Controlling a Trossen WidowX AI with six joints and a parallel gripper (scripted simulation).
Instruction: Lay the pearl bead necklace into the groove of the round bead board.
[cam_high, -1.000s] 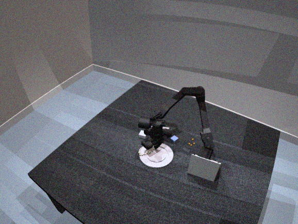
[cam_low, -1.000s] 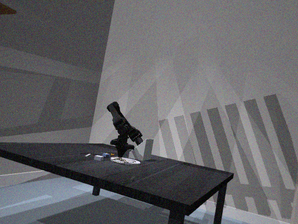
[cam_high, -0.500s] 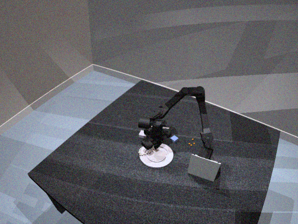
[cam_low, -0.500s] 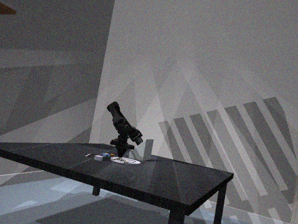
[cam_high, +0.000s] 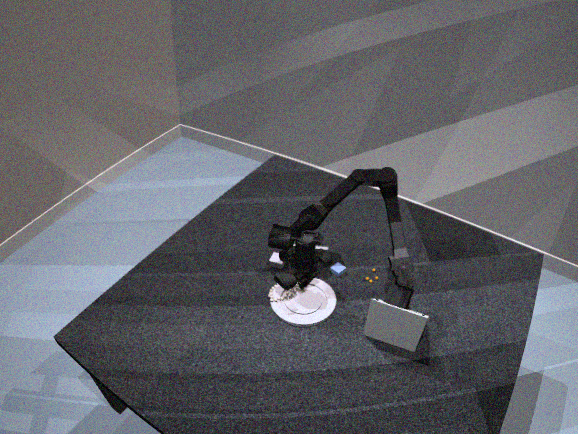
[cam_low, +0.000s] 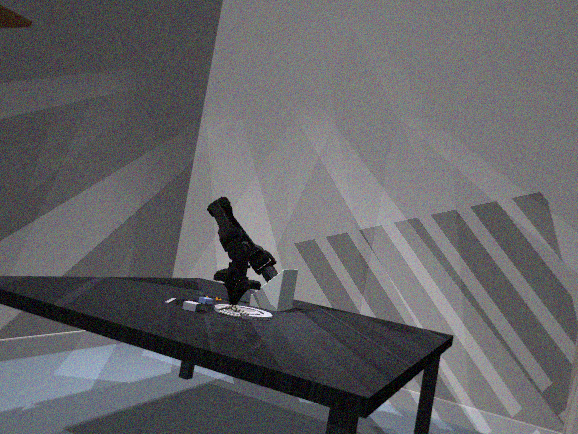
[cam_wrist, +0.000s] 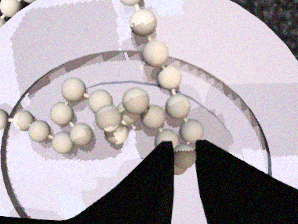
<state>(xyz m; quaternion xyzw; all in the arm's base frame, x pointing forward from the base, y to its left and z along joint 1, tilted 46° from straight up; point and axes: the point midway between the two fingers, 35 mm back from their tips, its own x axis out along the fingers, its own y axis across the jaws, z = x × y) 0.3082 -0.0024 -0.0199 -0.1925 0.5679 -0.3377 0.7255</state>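
My gripper tip is 30 mm to the right of the round white bead board, 20 mm past it and 10 mm above it. From my gripper tip the other things lie so: small white block 140 mm ahead, 60 mm to the right, 10 mm below; small blue cube 140 mm to the right, 40 mm behind, 10 mm below; thin white stick 190 mm to the right, 90 mm ahead, 20 mm below.
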